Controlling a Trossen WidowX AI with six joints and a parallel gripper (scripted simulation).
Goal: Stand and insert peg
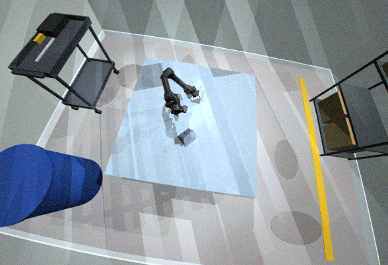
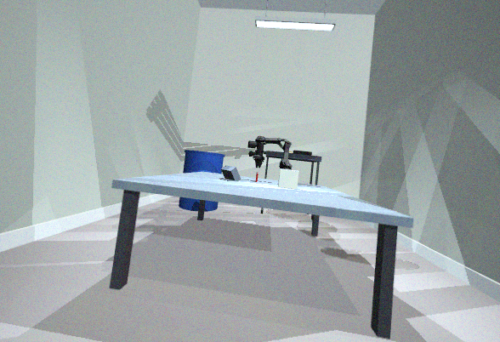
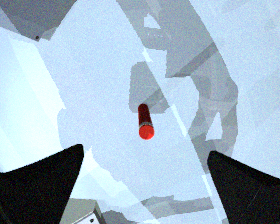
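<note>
The peg lies 60 mm below my gripper tip. Also, from my gripper tip: sloped panel 200 mm ahead, 120 mm to the left, 70 mm below.
</note>
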